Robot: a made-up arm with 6 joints. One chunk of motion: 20 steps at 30 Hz.
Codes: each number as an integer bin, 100 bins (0 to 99) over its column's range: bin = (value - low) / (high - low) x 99, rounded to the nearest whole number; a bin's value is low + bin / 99 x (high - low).
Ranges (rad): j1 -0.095..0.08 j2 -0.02..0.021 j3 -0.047..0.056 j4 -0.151..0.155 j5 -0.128..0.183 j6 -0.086..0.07
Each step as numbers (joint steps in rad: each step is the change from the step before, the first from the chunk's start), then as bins.
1 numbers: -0.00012 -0.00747 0.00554 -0.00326 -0.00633 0.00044
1 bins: 54 30 50 48 39 55
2 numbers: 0.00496 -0.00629 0.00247 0.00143 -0.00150 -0.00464
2 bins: 57 33 48 49 40 52
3 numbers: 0.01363 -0.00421 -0.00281 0.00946 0.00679 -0.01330
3 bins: 61 38 42 52 43 46
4 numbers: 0.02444 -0.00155 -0.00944 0.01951 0.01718 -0.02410
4 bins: 68 45 36 55 46 39
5 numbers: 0.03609 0.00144 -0.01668 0.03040 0.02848 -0.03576
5 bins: 74 52 29 59 50 32
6 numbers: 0.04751 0.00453 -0.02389 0.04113 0.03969 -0.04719
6 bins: 81 59 22 62 53 25
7 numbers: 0.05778 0.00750 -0.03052 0.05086 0.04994 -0.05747
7 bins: 86 66 16 65 57 18
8 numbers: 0.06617 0.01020 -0.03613 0.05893 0.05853 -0.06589
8 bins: 91 73 10 68 59 13
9 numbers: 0.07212 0.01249 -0.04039 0.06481 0.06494 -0.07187
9 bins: 95 78 6 70 61 9
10 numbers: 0.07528 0.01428 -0.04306 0.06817 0.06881 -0.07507
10 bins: 96 83 4 71 63 7
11 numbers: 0.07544 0.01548 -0.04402 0.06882 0.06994 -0.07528
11 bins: 96 86 3 71 63 7
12 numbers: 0.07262 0.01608 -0.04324 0.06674 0.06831 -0.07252
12 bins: 95 87 4 70 62 9
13 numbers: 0.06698 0.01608 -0.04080 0.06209 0.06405 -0.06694
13 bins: 92 87 6 69 61 12
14 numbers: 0.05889 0.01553 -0.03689 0.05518 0.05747 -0.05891
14 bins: 87 86 10 67 59 17
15 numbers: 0.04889 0.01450 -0.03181 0.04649 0.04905 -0.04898
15 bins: 81 83 15 64 56 23
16 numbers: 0.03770 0.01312 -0.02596 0.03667 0.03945 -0.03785
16 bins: 75 80 20 61 53 31
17 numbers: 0.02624 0.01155 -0.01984 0.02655 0.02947 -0.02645
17 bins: 69 76 26 57 50 38
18 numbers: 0.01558 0.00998 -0.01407 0.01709 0.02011 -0.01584
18 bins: 63 72 32 54 47 45
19 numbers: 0.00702 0.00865 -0.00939 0.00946 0.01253 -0.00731
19 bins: 58 69 36 52 45 50
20 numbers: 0.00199 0.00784 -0.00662 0.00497 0.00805 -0.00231
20 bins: 55 67 39 50 43 53
